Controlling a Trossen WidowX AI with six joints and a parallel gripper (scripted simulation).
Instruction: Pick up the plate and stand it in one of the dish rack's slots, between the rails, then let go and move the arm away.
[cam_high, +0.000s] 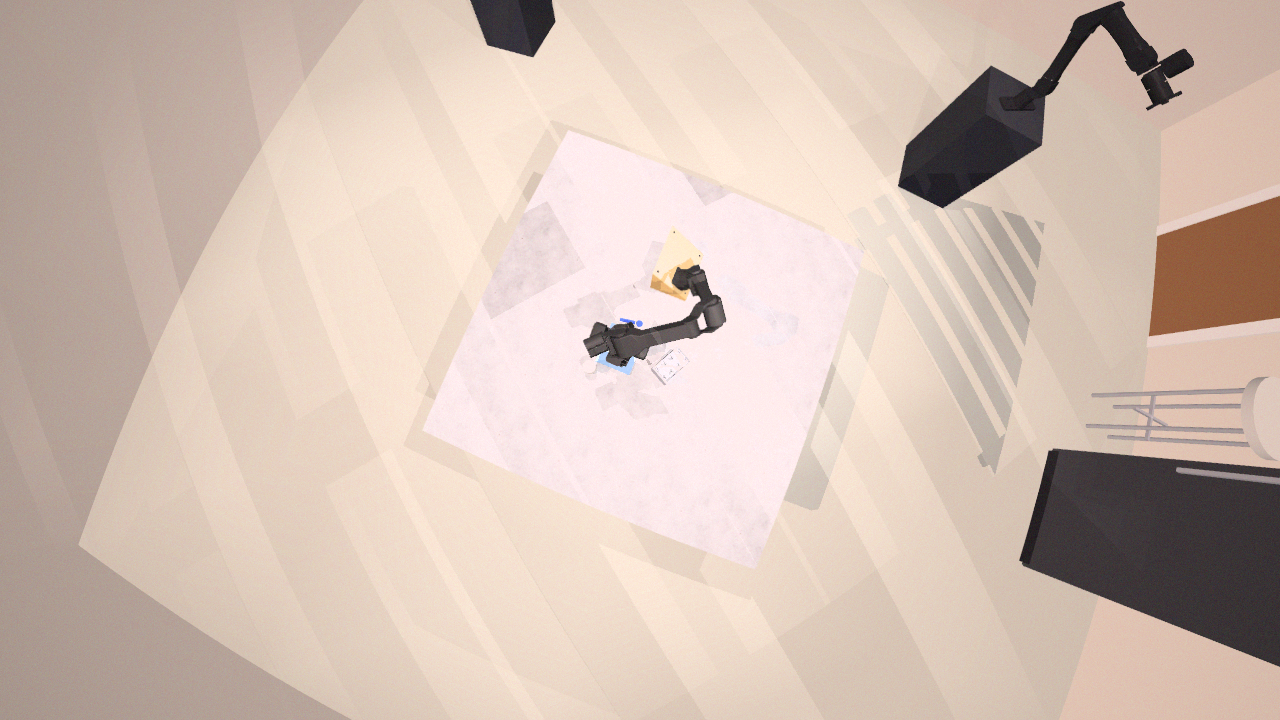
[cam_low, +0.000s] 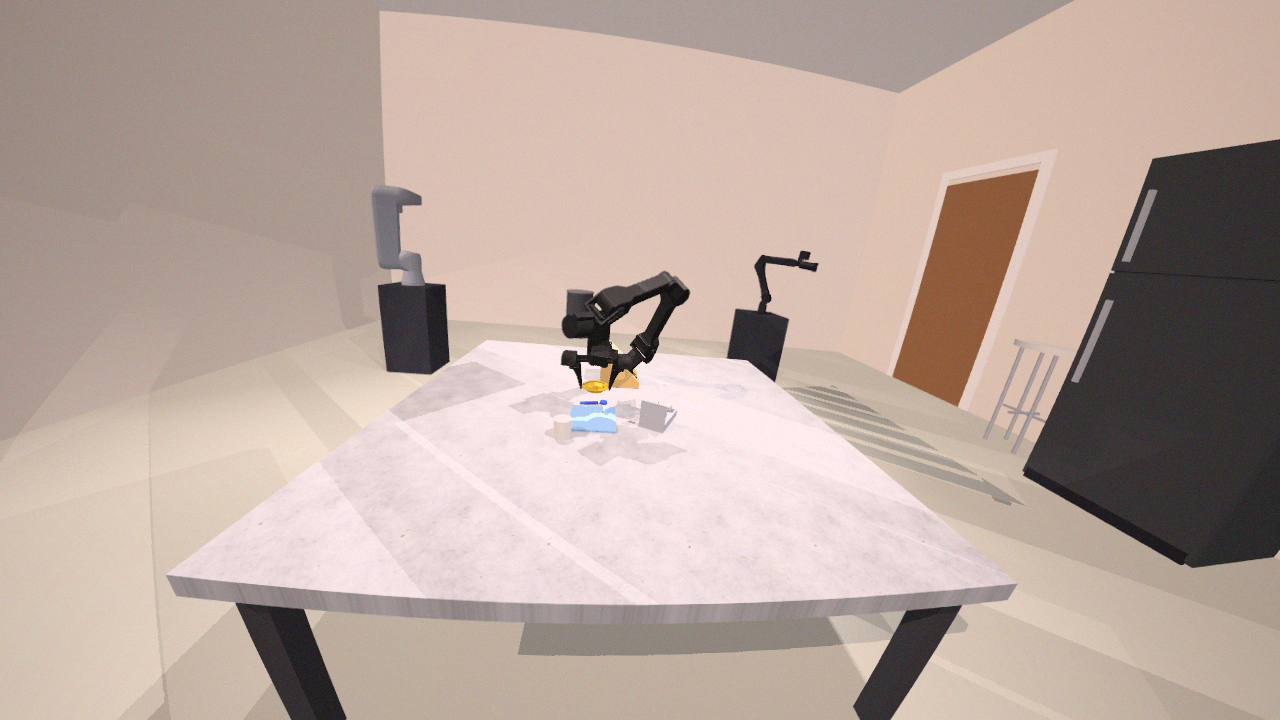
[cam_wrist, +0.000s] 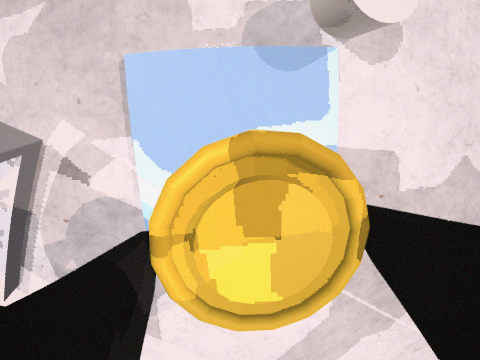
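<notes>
Now: the dish rack 19 cm to the left of my gripper tip, 7 cm below it and 1 cm behind it. The rest, counted from my gripper tip: light blue mat: 9 cm below; yellow plate: 1 cm above; blue spoon: 11 cm behind, 9 cm below, 1 cm to the left.
</notes>
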